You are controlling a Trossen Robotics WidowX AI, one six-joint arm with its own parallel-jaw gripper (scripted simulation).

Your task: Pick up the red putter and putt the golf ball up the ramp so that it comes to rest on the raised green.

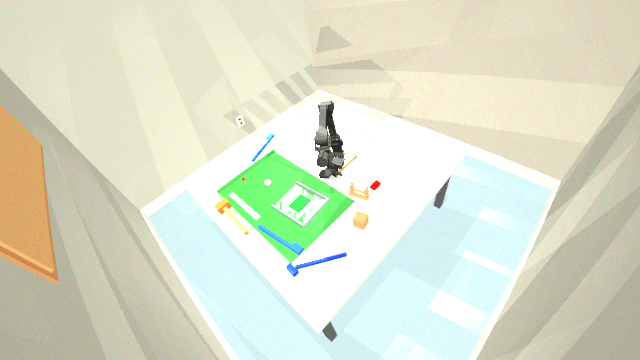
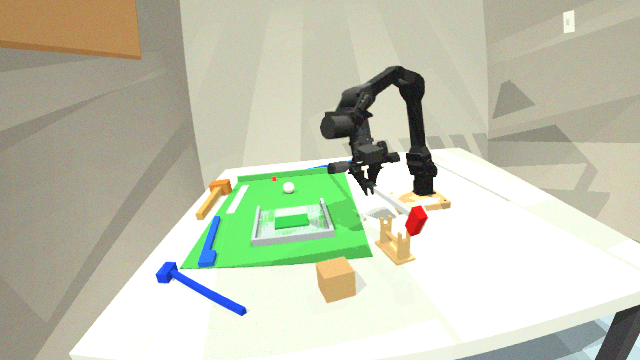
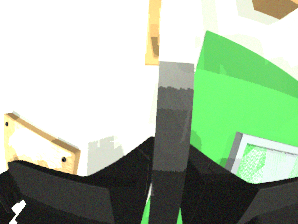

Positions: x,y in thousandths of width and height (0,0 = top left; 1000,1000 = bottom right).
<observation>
I see my gripper (image 2: 577,543), a blue putter (image 2: 265,751), a wooden cube (image 2: 526,774) and a wooden stand (image 2: 621,693).
My gripper is seen too in image 3 (image 3: 555,641). Image 3 does not show the blue putter: it is out of frame.
</observation>
